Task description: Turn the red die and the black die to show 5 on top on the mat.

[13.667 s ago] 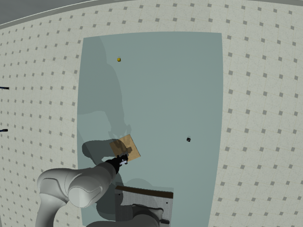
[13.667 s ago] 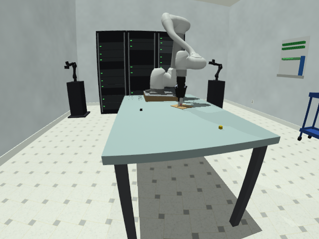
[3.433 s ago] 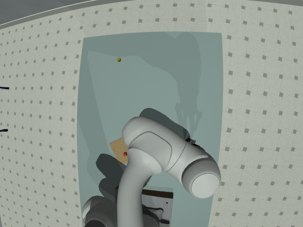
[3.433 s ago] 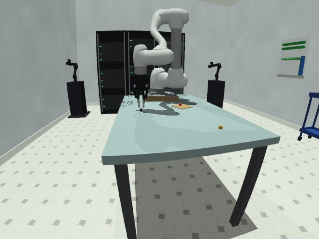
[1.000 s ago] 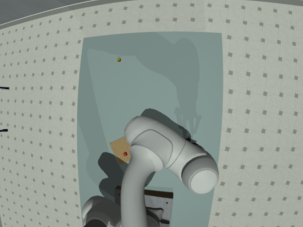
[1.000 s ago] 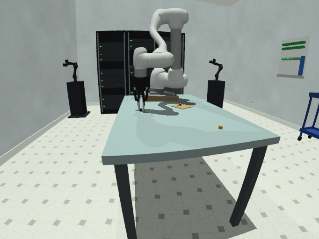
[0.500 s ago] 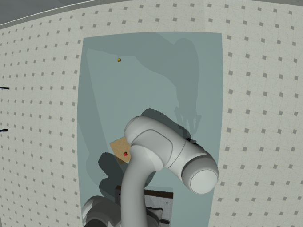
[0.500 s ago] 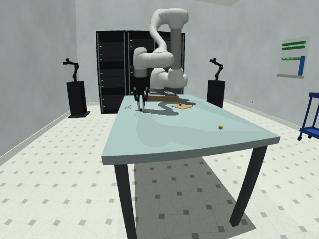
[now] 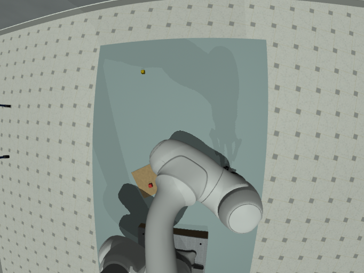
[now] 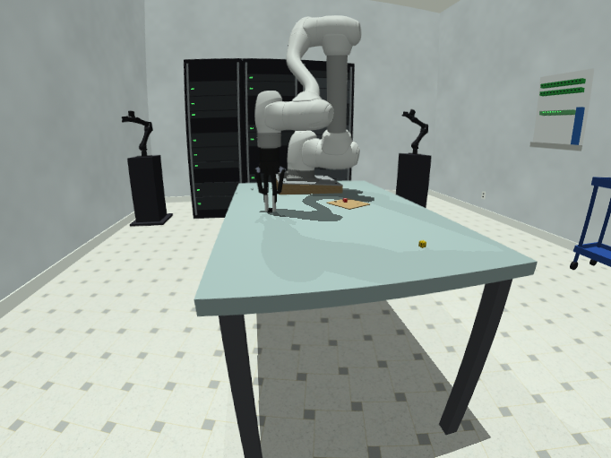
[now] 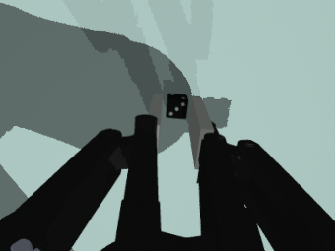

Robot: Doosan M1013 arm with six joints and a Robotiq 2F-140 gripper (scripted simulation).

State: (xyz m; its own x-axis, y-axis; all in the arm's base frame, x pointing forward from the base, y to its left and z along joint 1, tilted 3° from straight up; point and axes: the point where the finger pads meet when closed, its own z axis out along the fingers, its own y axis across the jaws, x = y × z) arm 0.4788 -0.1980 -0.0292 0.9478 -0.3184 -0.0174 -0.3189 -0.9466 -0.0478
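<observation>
The black die lies 1 cm ahead of my hand and 3 cm below it. Also, from my hand: tan mat (8 cm behind, 35 cm to the left, 3 cm below); yellow die (44 cm ahead, 40 cm to the left, 3 cm below); red die (10 cm behind, 34 cm to the left, 2 cm below).
</observation>
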